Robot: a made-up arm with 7 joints. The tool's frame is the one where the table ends. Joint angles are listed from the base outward.
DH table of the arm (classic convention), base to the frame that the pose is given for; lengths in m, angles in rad. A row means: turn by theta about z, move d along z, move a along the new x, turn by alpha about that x. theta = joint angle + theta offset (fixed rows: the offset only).
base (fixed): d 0; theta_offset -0.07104; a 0; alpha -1.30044
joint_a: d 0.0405; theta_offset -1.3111; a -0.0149; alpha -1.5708
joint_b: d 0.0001; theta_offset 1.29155; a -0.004; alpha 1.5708
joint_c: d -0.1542; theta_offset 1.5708; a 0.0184; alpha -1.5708
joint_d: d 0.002; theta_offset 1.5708; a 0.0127; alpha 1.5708
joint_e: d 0.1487; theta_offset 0; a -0.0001; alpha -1.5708
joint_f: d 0; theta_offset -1.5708; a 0.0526; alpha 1.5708
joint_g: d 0; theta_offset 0; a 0; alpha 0
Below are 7 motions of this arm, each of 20 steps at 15 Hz.
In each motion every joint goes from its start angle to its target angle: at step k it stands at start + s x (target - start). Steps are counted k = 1, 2, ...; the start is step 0. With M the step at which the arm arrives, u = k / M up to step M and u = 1 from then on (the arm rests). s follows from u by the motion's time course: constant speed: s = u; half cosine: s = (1 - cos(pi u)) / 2; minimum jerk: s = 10 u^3 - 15 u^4 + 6 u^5.
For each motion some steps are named. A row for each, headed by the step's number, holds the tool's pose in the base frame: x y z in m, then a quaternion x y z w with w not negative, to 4 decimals.
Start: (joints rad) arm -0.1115 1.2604 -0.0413 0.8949 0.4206 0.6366 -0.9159
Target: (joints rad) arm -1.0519 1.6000 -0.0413 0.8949 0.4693 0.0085 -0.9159
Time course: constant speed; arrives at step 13
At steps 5, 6, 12, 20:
5: 0.1726 0.3475 -0.0280 0.4151 0.6519 0.0828 0.6291
6: 0.1810 0.3443 -0.0096 0.4372 0.6179 0.0825 0.6483
12: 0.1892 0.3211 0.1046 0.5570 0.4035 0.1059 0.7182
20: 0.1837 0.3171 0.1224 0.5742 0.3675 0.1140 0.7226

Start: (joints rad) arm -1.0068 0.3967 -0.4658 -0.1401 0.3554 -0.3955 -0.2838
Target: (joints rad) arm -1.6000 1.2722 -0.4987 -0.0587 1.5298 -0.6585 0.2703
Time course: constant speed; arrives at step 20
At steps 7, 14, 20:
7: 0.2457 -0.0343 0.0440 0.6442 -0.5814 -0.2115 0.4497
14: 0.2510 0.0055 0.0914 0.8031 -0.5641 -0.0556 0.1836
20: 0.2394 0.0506 0.1418 -0.8803 0.4699 -0.0444 0.0476

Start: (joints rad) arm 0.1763 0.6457 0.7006 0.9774 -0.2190 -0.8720 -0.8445
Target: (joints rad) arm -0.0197 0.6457 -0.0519 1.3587 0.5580 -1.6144 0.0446
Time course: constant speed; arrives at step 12
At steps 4, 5, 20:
4: 0.0290 0.2689 -0.2255 0.3122 0.1910 -0.1071 0.9244
5: 0.0316 0.2591 -0.2323 0.3238 0.1808 -0.1351 0.9188
20: 0.0206 0.1967 -0.2626 0.2811 0.0737 -0.3399 0.8944

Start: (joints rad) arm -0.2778 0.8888 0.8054 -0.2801 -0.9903 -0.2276 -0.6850
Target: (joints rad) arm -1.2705 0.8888 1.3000 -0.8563 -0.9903 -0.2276 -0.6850
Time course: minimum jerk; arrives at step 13
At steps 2, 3, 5, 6, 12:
2: 0.1513 0.2157 0.0662 0.1725 -0.4880 -0.2028 0.8312
3: 0.1442 0.2111 0.0786 0.1854 -0.5244 -0.2039 0.8057
5: 0.1090 0.1951 0.1146 0.2329 -0.6473 -0.1975 0.6984
6: 0.0805 0.1855 0.1288 0.2634 -0.7171 -0.1839 0.6185
12: -0.0308 0.1524 0.1058 0.3667 -0.8950 -0.0480 0.2494

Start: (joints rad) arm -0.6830 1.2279 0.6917 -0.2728 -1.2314 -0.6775 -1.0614
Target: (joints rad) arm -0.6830 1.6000 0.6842 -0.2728 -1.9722 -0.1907 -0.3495
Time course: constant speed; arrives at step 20
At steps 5, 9, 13, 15, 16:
5: 0.1135 0.1686 0.1716 0.2570 -0.6997 -0.3924 0.5389
9: 0.1139 0.1615 0.1817 0.1638 -0.6847 -0.4046 0.5837
13: 0.1143 0.1526 0.1906 0.0767 -0.6530 -0.4130 0.6302
15: 0.1144 0.1475 0.1946 0.0362 -0.6313 -0.4154 0.6539
16: 0.1144 0.1448 0.1964 0.0168 -0.6190 -0.4162 0.6658

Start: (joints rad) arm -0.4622 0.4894 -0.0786 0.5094 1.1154 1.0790 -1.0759
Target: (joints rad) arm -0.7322 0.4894 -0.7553 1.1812 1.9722 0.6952 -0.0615
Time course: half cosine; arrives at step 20
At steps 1, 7, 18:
1: 0.2210 0.1725 -0.1892 0.3431 0.7244 -0.0157 0.5978
7: 0.2336 0.1538 -0.2022 0.5963 0.6477 0.0290 0.4734
18: 0.2450 0.1268 -0.2350 0.9888 0.1363 -0.0441 0.0418

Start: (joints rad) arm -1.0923 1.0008 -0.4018 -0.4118 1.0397 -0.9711 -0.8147
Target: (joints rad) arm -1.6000 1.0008 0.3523 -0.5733 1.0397 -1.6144 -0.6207
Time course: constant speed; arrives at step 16
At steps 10, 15, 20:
10: 0.1391 0.0216 0.1190 -0.9037 0.3889 0.0361 0.1754
15: 0.0982 0.0421 0.1411 -0.8854 0.3744 -0.0987 0.2571
20: 0.0902 0.0466 0.1435 -0.8807 0.3672 -0.1243 0.2721

